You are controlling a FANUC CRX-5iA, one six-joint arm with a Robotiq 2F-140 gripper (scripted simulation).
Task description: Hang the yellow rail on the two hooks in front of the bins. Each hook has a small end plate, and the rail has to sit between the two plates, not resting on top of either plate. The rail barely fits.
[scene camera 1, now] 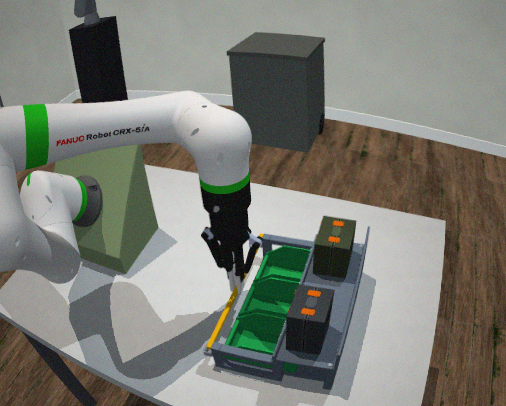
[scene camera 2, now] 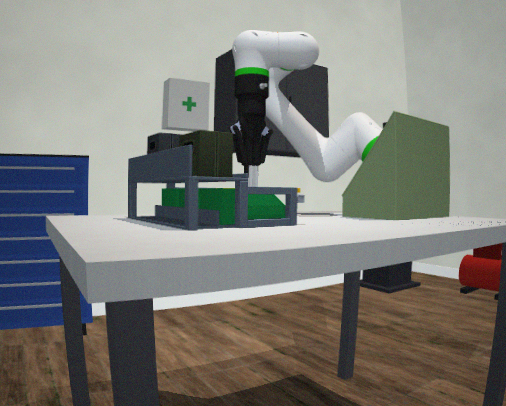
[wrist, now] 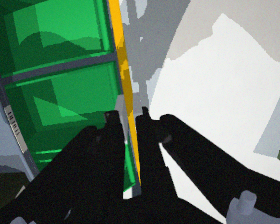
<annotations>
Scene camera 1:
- my gripper: 237,288
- green bin: 275,294
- green bin: 288,262
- green bin: 257,330
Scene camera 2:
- my gripper: 250,190
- green bin: 223,199
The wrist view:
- my gripper: 130,104
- green bin: 50,112
</annotations>
